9 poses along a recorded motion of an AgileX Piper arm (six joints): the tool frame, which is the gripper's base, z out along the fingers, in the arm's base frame.
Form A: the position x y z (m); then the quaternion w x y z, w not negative.
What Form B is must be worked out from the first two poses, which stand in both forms.
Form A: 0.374 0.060 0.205 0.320 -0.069 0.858 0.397
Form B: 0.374 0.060 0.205 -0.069 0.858 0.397 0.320
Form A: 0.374 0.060 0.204 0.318 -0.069 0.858 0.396
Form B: 0.374 0.060 0.204 -0.069 0.858 0.396 0.318
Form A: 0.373 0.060 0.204 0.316 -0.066 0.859 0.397
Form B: 0.373 0.060 0.204 -0.066 0.859 0.397 0.316
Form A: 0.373 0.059 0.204 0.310 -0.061 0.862 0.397
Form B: 0.373 0.059 0.204 -0.061 0.862 0.397 0.310
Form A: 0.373 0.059 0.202 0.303 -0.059 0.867 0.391
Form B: 0.373 0.059 0.202 -0.059 0.867 0.391 0.303
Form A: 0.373 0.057 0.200 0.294 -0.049 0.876 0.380
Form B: 0.373 0.057 0.200 -0.049 0.876 0.380 0.294
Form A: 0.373 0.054 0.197 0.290 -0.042 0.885 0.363
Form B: 0.373 0.054 0.197 -0.042 0.885 0.363 0.290
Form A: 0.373 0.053 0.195 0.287 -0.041 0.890 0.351
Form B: 0.373 0.053 0.195 -0.041 0.890 0.351 0.287
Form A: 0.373 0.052 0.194 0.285 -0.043 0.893 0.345
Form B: 0.373 0.052 0.194 -0.043 0.893 0.345 0.285
